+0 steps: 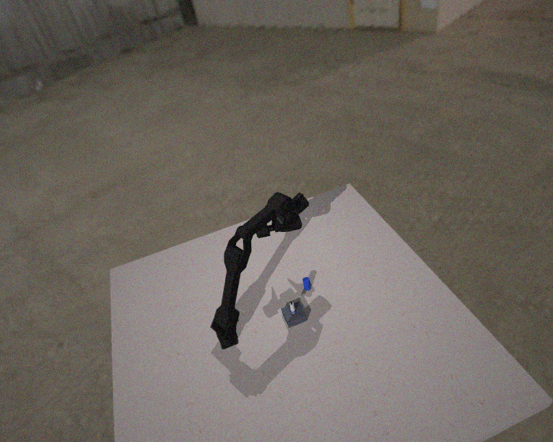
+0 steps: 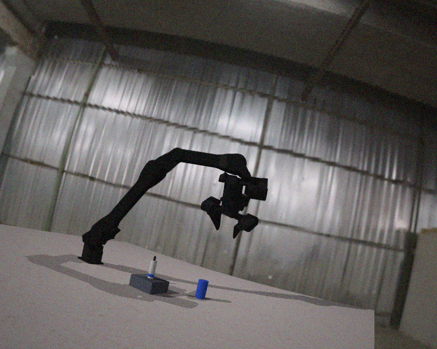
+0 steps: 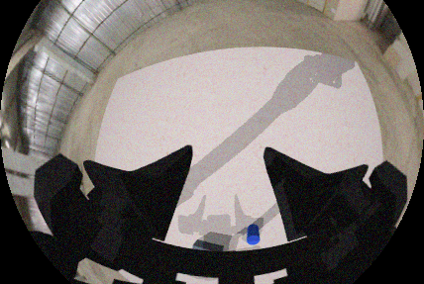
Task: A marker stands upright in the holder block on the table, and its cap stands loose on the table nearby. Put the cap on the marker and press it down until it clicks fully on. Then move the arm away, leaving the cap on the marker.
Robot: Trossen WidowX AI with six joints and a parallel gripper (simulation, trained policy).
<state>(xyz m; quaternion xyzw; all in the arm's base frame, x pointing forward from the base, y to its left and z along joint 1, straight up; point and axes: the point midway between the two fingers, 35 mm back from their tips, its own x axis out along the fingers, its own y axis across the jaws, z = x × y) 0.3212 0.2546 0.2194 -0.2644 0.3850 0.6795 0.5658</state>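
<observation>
My gripper tip is now 180 mm to the left of the blue cap, 170 mm above it and 50 mm short of it. From my gripper tip the other things lie so: dark grey holder block: 290 mm to the right, 180 mm below, 50 mm behind.
</observation>
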